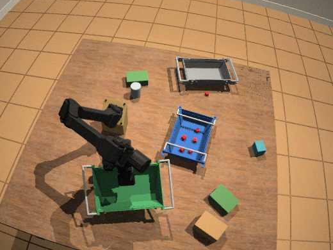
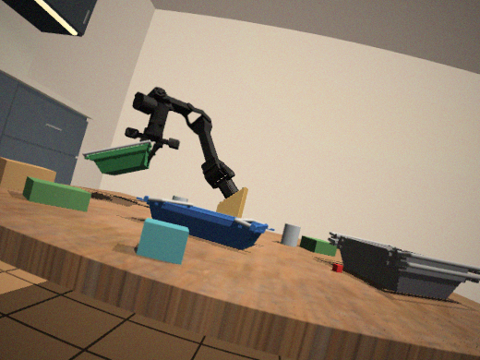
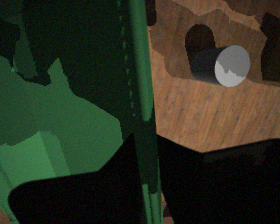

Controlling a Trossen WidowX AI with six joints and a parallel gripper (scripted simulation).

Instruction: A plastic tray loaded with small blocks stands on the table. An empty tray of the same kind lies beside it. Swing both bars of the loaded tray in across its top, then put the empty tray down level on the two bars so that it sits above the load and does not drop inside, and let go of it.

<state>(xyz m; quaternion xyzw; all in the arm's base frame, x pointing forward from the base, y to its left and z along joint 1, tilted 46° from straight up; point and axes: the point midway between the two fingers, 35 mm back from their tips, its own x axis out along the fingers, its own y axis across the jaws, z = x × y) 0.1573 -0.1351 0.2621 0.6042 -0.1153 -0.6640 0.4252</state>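
Right now my gripper tip is 7 cm to the left of the green tray and 4 cm short of it. Also, from my gripper tip: teal cube (56 cm ahead, 38 cm to the left, 13 cm below); then tan box (40 cm ahead, 12 cm below, 9 cm to the right).
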